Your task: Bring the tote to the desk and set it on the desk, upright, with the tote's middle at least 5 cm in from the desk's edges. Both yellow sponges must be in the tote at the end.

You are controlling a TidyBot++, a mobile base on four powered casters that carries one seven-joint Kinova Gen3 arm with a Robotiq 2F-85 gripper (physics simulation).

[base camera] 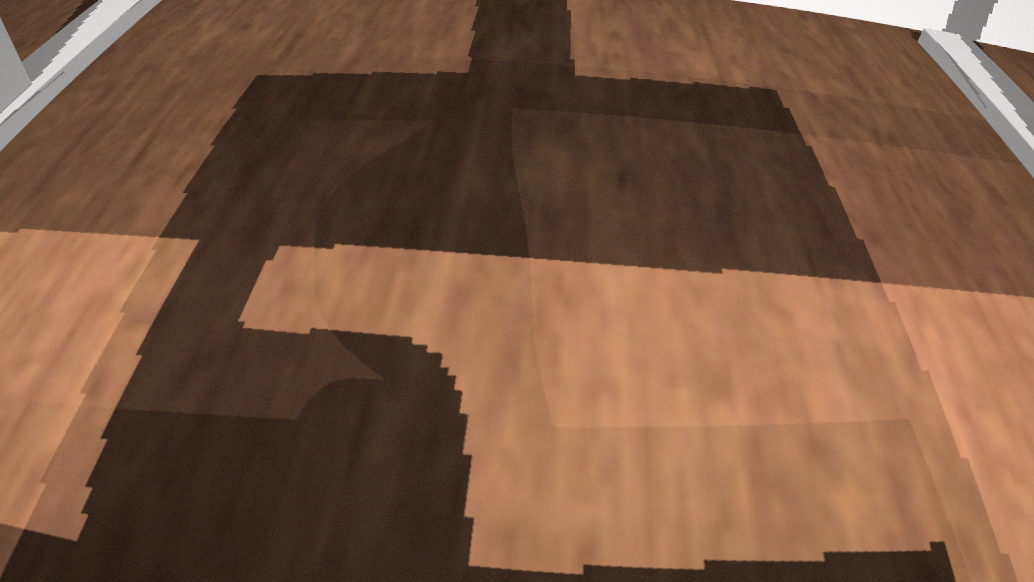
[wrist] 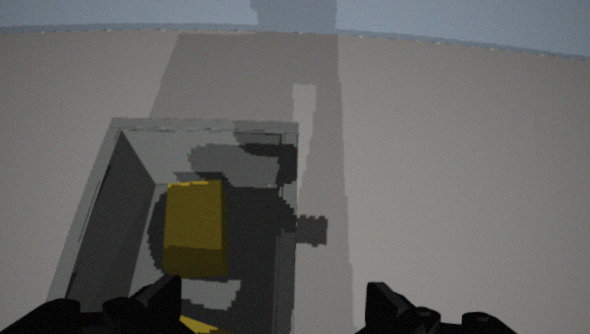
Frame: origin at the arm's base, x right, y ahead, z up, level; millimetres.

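Seen in the pictures: gripper, between the fingertips: [wrist: 274, 300].
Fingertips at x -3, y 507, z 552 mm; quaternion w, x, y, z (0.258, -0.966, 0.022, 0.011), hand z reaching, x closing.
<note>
Pixels of each thing's middle, then the offset from my fingertips to it. "spot": a spot on its surface instead. Level surfaces: height alone.
- grey tote, middle of its body: [wrist: 189, 279] dx -86, dy +50, dz -168 mm
- light grey surface, height of its surface: dz -228 mm
- second yellow sponge, a spot on its surface: [wrist: 197, 326] spot: dx -77, dy +8, dz -180 mm
- wooden floor, height of its surface: dz -948 mm
The grey tote [wrist: 200, 124] stands upright on a light grey surface [wrist: 450, 175] in the wrist view, left of centre. One yellow sponge [wrist: 195, 220] lies inside it. Part of a second yellow sponge [wrist: 197, 326] shows inside the tote at the bottom edge, partly hidden by the left finger. My gripper [wrist: 274, 300] is open and empty, above the near part of the tote. The left finger is over the tote's inside and the right finger is beyond its right wall. The tote does not show in the base view. Whether the surface is the desk, I cannot tell.
The light surface ends at a far edge, with blue-grey beyond it. In the base view, a grey-white bar [base camera: 79, 63] stands at the upper left and another grey-white bar [base camera: 976, 86] at the upper right, over the wooden floor [base camera: 687, 347]. Dark shadows lie across the floor.
</note>
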